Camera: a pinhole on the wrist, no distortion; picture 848 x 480 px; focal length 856.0 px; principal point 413.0 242.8 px. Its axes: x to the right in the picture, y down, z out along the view. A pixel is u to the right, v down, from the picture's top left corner.
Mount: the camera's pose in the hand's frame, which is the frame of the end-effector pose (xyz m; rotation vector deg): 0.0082 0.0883 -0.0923 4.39 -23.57 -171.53
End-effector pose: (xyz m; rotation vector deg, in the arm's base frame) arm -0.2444 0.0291 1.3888 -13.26 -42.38 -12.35
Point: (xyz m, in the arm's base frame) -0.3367 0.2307 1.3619
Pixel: 810 81
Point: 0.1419 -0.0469 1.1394
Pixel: behind the camera
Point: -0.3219 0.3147 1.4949
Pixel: 398 77
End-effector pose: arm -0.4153 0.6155 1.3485 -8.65 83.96 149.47
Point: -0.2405 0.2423 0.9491
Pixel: behind the camera
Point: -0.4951 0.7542 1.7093
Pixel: 298 163
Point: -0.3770 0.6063 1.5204
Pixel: 692 183
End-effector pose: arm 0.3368 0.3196 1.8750 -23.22 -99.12 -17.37
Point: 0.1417 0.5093 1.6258
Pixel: 817 418
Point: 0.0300 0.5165 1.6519
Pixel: outside the picture
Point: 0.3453 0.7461 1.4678
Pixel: outside the picture
